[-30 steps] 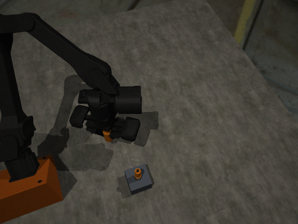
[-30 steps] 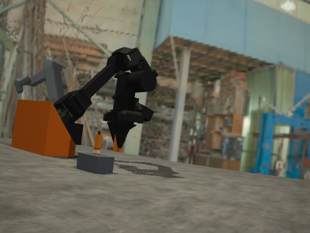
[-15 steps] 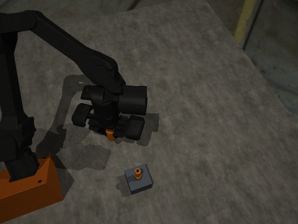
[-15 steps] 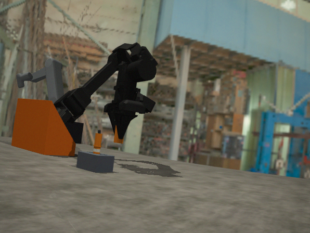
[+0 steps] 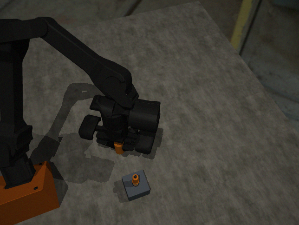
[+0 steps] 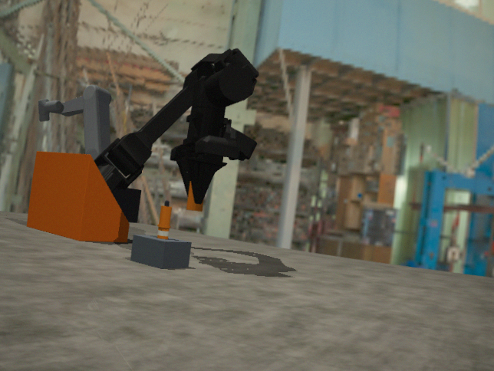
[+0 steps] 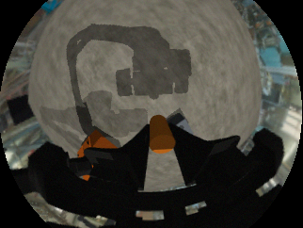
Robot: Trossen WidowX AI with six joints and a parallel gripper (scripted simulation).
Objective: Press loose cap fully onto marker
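The pale band lies 9 cm to the right of my gripper tip, 5 cm below it and 2 cm ahead of it. From my gripper tip the other things lie so: holder block (9 cm to the right, 8 cm below, 2 cm ahead); orange cap (1 cm above).
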